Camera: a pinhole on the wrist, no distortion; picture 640 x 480 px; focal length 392.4 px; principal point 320.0 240.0 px. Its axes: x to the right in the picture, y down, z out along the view. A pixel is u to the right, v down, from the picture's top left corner.
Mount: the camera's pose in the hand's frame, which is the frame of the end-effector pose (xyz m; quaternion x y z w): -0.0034 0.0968 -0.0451 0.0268 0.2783 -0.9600 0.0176
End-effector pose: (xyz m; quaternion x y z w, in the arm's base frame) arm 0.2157 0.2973 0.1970 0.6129 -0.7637 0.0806 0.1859
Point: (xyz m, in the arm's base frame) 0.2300 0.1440 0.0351
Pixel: 199 255
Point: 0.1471 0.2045 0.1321
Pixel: 110 173
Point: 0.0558 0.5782 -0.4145
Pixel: outside the picture
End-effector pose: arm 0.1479 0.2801 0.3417 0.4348 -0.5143 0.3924 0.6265
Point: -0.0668 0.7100 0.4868
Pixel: behind the camera
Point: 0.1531 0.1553 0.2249
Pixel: 519 325
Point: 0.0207 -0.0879 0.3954
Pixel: 278 88
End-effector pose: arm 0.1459 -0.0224 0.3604 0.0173 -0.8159 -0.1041 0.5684
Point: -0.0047 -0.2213 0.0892
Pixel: 471 397
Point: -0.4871 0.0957 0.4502
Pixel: 73 16
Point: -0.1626 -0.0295 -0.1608
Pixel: 557 176
